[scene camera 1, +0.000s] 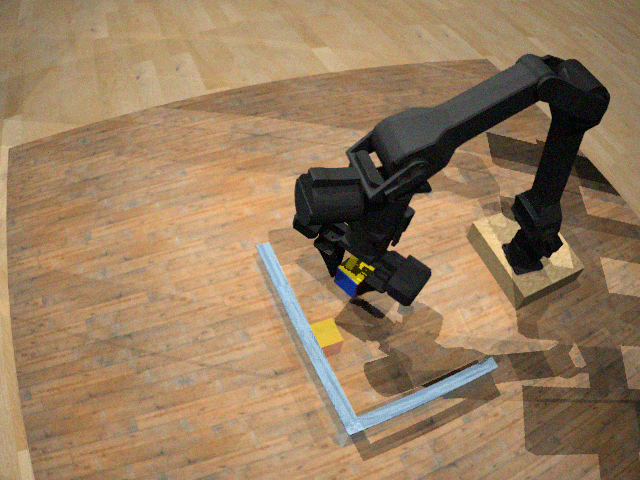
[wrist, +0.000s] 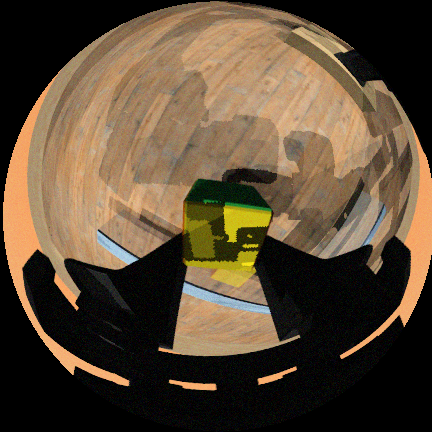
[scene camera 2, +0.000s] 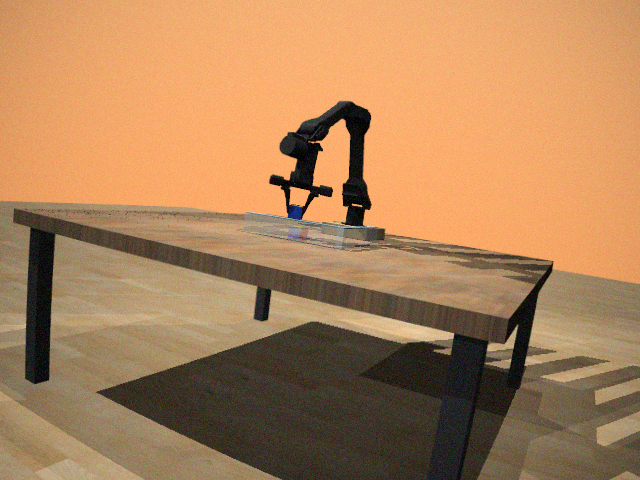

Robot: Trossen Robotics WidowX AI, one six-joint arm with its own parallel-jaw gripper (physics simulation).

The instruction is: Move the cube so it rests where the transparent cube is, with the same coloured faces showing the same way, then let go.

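Frame: origin at the arm's base, x ahead, y left, z up, level; metres.
Seen in the pictures: gripper, between the fingertips: (scene camera 1: 346, 284) (wrist: 218, 236) (scene camera 2: 294, 214); arm's base, origin of its link: (scene camera 1: 522, 257) (scene camera 2: 354, 225).
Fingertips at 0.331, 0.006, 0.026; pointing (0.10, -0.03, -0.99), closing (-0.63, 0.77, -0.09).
Offsets run from my fingertips to a thing's middle, as dx, dy, dz.
The solid cube {-0.013, -0.008, +0.008} (scene camera 1: 346, 284) (scene camera 2: 295, 211) (wrist: 225, 232) is held above the table, yellow face up, with a blue face towards scene camera 1 and a green face in the wrist view. A sliver of red shows low on its right in scene camera 1. My gripper (scene camera 1: 353, 277) (scene camera 2: 295, 212) (wrist: 218, 236) is shut on it, one finger on each side. The transparent cube {+0.043, +0.056, -0.048} (scene camera 1: 328, 333) (scene camera 2: 297, 233) (wrist: 234, 276) stands on the table against the long wall, yellow on top, with blue and reddish sides in scene camera 2. The held cube is higher and nearer the arm's base, apart from it.
A long see-through wall with a light blue top edge (scene camera 1: 288, 299) (wrist: 225, 299) meets a shorter wall (scene camera 1: 429, 391) in a corner. The transparent cube is on the inner side of the long wall. The arm's base stands on a pale block (scene camera 1: 527, 289) (scene camera 2: 364, 235).
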